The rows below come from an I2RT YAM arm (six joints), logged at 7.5 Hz.
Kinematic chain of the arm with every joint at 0, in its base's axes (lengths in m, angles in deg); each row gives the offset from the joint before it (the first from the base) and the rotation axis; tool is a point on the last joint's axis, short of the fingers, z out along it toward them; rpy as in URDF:
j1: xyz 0 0 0.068 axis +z
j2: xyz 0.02 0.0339 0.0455 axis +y
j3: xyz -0.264 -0.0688 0 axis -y
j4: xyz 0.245 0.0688 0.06 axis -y
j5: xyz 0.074 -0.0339 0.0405 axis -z
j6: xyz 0.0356 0 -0.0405 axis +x
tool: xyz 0 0 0 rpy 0 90 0
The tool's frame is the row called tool.
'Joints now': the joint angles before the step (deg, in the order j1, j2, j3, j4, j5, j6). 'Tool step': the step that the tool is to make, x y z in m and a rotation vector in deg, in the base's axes. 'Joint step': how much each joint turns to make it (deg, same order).
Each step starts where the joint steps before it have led.
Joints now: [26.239 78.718 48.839 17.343 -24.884 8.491]
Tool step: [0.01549 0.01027 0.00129 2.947 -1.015 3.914]
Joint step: [0.001 4.590 2.798 4.723 -4.262 1.574]
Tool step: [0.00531 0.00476 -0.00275 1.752 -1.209 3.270]
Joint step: [0.021 2.185 0.305 4.065 -3.366 0.634]
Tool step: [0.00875 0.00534 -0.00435 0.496 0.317 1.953]
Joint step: [-0.022 2.799 1.487 1.464 -2.034 0.393]
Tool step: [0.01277 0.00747 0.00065 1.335 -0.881 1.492]
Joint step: [0.044 3.474 2.820 2.491 -1.529 0.787]
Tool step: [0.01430 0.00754 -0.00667 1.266 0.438 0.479]
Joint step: [0.022 4.196 2.381 2.930 -0.569 1.596]
